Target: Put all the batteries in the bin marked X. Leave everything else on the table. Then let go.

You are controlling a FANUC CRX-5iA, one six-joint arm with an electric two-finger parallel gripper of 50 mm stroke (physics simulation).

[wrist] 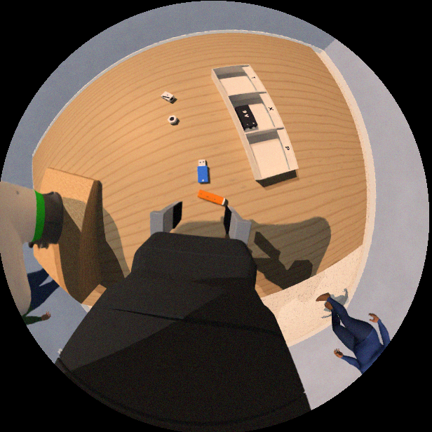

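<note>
The white three-part bin [276, 131] stands right of the middle, its compartments marked T, X and P. A black 9V battery [246, 117] lies in the middle compartment, marked X. A slim orange piece with a pale metallic tip [211, 197], which looks like a cylindrical battery, lies on the table just beyond the fingertips. My gripper [202, 212] is open, with nothing between its fingers. It is close to the orange piece, nearer the bottom of the view, and left of and below the bin. Its height above the table is hard to tell.
A blue USB stick [203, 174] lies just beyond the orange piece. A small white block [168, 97] and a small white ring-like nut [173, 120] lie further up. A wooden block [91, 235] stands at the left, beside part of the pale robot arm [15, 220].
</note>
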